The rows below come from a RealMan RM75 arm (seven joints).
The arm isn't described. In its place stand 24 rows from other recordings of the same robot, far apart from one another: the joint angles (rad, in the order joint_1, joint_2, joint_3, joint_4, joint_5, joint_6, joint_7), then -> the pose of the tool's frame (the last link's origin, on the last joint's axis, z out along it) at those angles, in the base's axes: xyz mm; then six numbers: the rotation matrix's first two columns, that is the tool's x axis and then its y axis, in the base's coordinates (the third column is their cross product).
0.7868 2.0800 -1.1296 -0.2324 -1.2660 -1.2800 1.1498 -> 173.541, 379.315, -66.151, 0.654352, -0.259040, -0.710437, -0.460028, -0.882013, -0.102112
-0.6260 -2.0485 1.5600 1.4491 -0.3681 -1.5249 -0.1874 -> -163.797, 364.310, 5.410, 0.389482, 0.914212, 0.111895, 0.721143, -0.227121, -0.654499
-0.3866 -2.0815 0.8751 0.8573 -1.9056 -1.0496 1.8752 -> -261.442, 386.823, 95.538, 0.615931, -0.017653, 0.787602, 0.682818, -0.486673, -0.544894
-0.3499 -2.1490 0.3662 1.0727 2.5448 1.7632 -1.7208 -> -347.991, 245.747, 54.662, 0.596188, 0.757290, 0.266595, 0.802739, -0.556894, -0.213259
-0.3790 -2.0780 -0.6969 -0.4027 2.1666 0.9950 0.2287 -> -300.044, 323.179, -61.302, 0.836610, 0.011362, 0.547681, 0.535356, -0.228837, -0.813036
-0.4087 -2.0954 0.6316 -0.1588 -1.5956 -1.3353 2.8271 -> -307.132, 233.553, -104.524, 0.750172, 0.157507, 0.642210, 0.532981, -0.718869, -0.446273
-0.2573 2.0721 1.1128 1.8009 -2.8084 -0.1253 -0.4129 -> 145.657, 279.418, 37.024, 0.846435, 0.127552, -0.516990, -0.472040, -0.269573, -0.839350
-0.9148 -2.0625 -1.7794 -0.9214 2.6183 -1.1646 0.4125 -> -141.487, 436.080, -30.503, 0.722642, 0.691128, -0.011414, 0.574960, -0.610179, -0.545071
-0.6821 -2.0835 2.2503 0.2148 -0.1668 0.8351 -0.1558 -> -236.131, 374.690, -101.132, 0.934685, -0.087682, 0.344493, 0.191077, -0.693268, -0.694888
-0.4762 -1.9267 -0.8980 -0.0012 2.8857 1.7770 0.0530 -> -286.631, 293.042, 34.834, 0.707254, -0.600312, 0.373386, 0.060395, -0.474920, -0.877954
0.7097 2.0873 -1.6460 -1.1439 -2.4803 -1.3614 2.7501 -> 156.197, 352.203, -71.223, 0.710517, -0.663502, 0.234373, -0.569239, -0.737757, -0.362879
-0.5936 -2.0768 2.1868 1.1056 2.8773 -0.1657 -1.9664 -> -61.535, 365.759, -109.958, 0.567072, -0.721697, -0.396966, -0.697299, -0.164112, -0.697740
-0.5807 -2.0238 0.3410 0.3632 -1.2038 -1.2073 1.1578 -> -316.256, 368.186, 16.690, -0.054840, 0.648406, 0.759317, 0.967048, -0.154859, 0.202082
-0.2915 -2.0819 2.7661 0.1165 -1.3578 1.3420 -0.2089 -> -368.030, 265.645, -3.859, 0.656641, -0.045455, 0.752833, 0.752693, -0.023644, -0.657947
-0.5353 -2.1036 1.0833 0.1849 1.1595 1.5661 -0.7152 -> -229.317, 305.793, -51.337, 0.581616, -0.020180, 0.813213, 0.377154, -0.879062, -0.291557
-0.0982 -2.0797 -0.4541 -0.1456 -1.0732 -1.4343 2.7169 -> -378.736, 194.893, -21.088, 0.493761, 0.037512, 0.868788, 0.866966, -0.098901, -0.488456
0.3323 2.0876 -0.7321 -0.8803 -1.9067 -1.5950 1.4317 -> 289.829, 298.165, 35.366, 0.781719, -0.330623, -0.528776, -0.511252, -0.825304, -0.239781
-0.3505 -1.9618 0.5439 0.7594 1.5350 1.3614 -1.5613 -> -324.655, 339.972, 144.171, 0.494715, 0.184152, 0.849321, 0.801208, -0.475206, -0.363654
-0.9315 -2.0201 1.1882 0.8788 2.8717 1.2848 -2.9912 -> -188.760, 444.897, 20.865, 0.441032, 0.892585, 0.093720, 0.682615, -0.265810, -0.680721
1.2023 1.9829 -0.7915 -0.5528 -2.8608 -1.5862 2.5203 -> 141.438, 427.078, 6.467, 0.535656, -0.804734, 0.255883, -0.734668, -0.593516, -0.328638
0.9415 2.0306 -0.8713 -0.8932 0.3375 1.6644 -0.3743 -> 190.639, 402.590, 32.303, 0.315063, -0.946485, 0.070004, -0.853170, -0.314766, -0.415961
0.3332 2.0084 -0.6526 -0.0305 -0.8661 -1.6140 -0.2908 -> 347.785, 276.367, 58.130, 0.922840, 0.366008, -0.120019, -0.138232, 0.023863, -0.990112
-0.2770 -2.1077 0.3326 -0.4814 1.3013 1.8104 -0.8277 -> -279.961, 195.665, -56.110, -0.257308, 0.032403, 0.965786, 0.904576, -0.343473, 0.252524
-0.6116 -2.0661 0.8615 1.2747 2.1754 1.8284 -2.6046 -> -172.697, 344.484, 64.074, 0.505344, 0.836943, 0.210127, 0.852509, -0.521928, 0.028620
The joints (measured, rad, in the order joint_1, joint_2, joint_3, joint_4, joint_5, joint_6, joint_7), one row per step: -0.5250 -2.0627 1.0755 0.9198 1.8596 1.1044 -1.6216; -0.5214 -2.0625 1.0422 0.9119 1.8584 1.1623 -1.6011; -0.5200 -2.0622 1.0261 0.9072 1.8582 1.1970 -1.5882; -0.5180 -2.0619 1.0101 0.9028 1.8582 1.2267 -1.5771; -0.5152 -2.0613 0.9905 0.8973 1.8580 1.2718 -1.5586; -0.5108 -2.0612 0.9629 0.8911 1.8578 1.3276 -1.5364; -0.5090 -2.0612 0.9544 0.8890 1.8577 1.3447 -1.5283; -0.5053 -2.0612 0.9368 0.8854 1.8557 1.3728 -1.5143; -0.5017 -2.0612 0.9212 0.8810 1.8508 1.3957 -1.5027; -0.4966 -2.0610 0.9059 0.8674 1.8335 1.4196 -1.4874; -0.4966 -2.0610 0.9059 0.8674 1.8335 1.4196 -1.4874
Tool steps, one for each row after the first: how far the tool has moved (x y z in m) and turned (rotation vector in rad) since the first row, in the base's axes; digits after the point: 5 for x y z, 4 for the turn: -0.00232 -0.00587 0.00182 -0.0260 -0.0198 -0.0140; -0.00305 -0.00955 0.00228 -0.0439 -0.0296 -0.0261; -0.00419 -0.01281 0.00312 -0.0574 -0.0392 -0.0348; -0.00513 -0.01796 0.00385 -0.0798 -0.0514 -0.0532; -0.00651 -0.02448 0.00545 -0.1037 -0.0698 -0.0746; -0.00709 -0.02662 0.00594 -0.1106 -0.0752 -0.0819; -0.00835 -0.03006 0.00756 -0.1176 -0.0872 -0.0927; -0.00948 -0.03293 0.00911 -0.1213 -0.1012 -0.1004; -0.01090 -0.03653 0.01002 -0.1240 -0.1284 -0.1066; -0.01090 -0.03653 0.01002 -0.1240 -0.1284 -0.1066
